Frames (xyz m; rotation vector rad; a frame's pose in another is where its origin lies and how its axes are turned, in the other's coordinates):
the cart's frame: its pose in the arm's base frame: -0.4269 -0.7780 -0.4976 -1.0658 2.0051 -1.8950
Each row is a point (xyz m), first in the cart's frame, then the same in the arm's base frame.
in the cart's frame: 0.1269 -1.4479 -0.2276
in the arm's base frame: -0.1197 -0.5696 0.9259
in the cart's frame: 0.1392 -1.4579 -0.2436
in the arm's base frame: -0.1342 -0.5635 0.9420
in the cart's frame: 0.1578 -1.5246 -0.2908
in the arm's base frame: -0.1507 -0.5324 1.0181
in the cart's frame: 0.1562 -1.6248 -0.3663
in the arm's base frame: -0.1567 -0.4642 1.1232
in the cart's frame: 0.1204 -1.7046 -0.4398
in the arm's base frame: -0.1442 -0.3785 1.1977
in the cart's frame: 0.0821 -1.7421 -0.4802
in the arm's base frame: -0.1261 -0.3206 1.2265
